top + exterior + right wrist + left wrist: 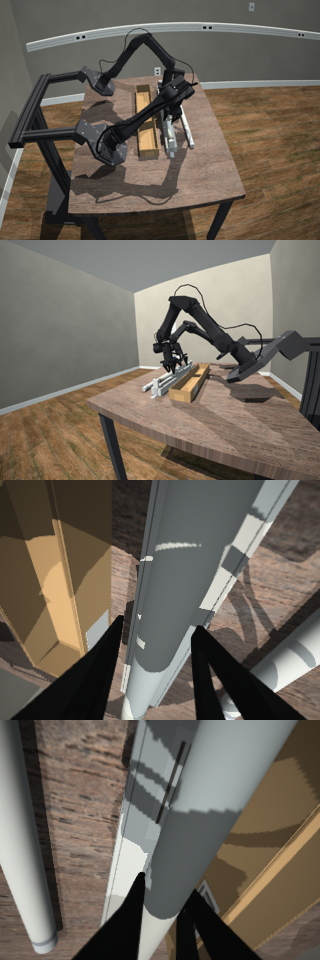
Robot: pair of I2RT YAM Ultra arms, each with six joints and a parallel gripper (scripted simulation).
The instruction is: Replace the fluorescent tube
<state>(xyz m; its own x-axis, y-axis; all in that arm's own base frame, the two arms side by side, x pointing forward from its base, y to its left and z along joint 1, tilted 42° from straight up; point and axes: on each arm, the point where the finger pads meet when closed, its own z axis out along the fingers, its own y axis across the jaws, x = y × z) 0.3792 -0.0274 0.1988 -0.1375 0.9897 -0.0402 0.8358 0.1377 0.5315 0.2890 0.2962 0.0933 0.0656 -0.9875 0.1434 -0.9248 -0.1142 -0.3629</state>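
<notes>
Now: right hand 20 mm short of the old fluorescent tube and 120 mm to the right of it. From my right hand the other things lie so: light fixture 20 mm ahead, 120 mm to the left, 10 mm below; then carton 110 mm behind, 130 mm to the left, 40 mm below; then LED tube 120 mm ahead, 110 mm to the left, 50 mm below.
Now: the light fixture 20 mm behind my left hand, 120 mm to the right of it and 10 mm below it. Also, from my left hand: old fluorescent tube 20 mm behind, 120 mm to the right; carton 140 mm behind, 100 mm to the right, 40 mm below; LED tube 90 mm ahead, 130 mm to the right, 50 mm below.
</notes>
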